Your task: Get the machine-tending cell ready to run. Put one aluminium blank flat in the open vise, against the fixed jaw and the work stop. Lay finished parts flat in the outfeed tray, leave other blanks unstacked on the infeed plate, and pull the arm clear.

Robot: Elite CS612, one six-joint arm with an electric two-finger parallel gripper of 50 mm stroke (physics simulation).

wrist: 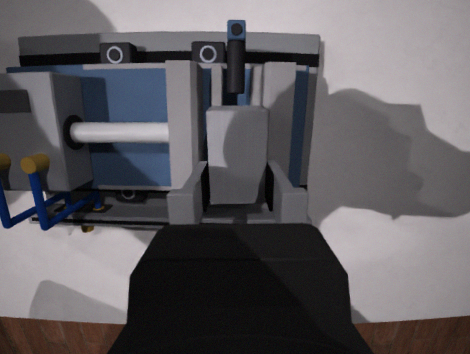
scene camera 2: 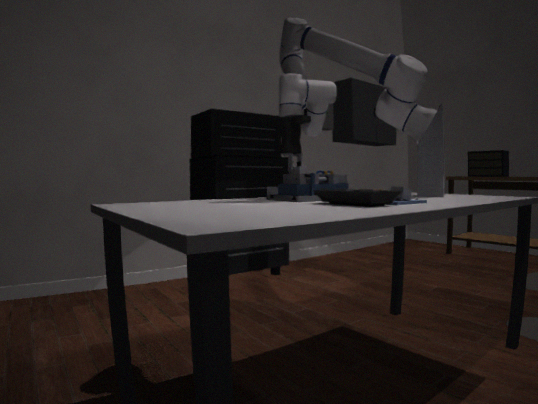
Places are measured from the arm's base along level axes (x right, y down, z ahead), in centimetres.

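Pixels of known places: gripper, between the fingertips: (wrist: 237, 176) (scene camera 2: 295, 170); arm's base, origin of its link: (scene camera 2: 430, 129).
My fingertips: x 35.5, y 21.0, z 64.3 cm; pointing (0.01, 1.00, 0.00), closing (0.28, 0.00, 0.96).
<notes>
For each thing: its top centre in the pictures, then the offset to it from my fingertips. "*": a spot on its surface instead. Level surfaces: height alone.
- vise, centre of its top: (wrist: 136, 142) (scene camera 2: 313, 173) dx -4.2, dy +0.9, dz -6.2 cm
- grey aluminium blank, centre of its top: (wrist: 236, 159) (scene camera 2: 297, 166) dx -1.5, dy -1.7, dz +0.4 cm
- work stop, centre of its top: (wrist: 235, 66) dx -7.0, dy +1.2, dz +2.0 cm
- blue plate, a spot on its surface: (scene camera 2: 417, 202) * dx -45.1, dy +10.5, dz -3.4 cm
- table, height of its surface: dy +10.8 cm
My gripper (scene camera 2: 295, 167) (wrist: 237, 176) points down at the vise (scene camera 2: 312, 189) (wrist: 125, 167). It is shut on a grey aluminium blank (wrist: 237, 150), with one finger on each long side. In the wrist view the blank lies lengthwise in line with the gap between the left jaw (wrist: 181, 125) and the right jaw (wrist: 280, 100), its right edge close to the right jaw. Its height over the vise bed is hard to tell. The dark rod of the work stop (wrist: 236, 67) ends just beyond the blank's far end. A dark tray (scene camera 2: 355, 198) stands beside the vise in the scene view.
A blue plate (scene camera 2: 417, 202) with small grey items near it is behind the tray. Blue hoses with yellow fittings (wrist: 35, 163) stand at the vise's left side. A tall translucent panel (scene camera 2: 432, 160) rises at the table's far side. A black drawer cabinet (scene camera 2: 235, 135) stands behind the table (scene camera 2: 150, 215).
</notes>
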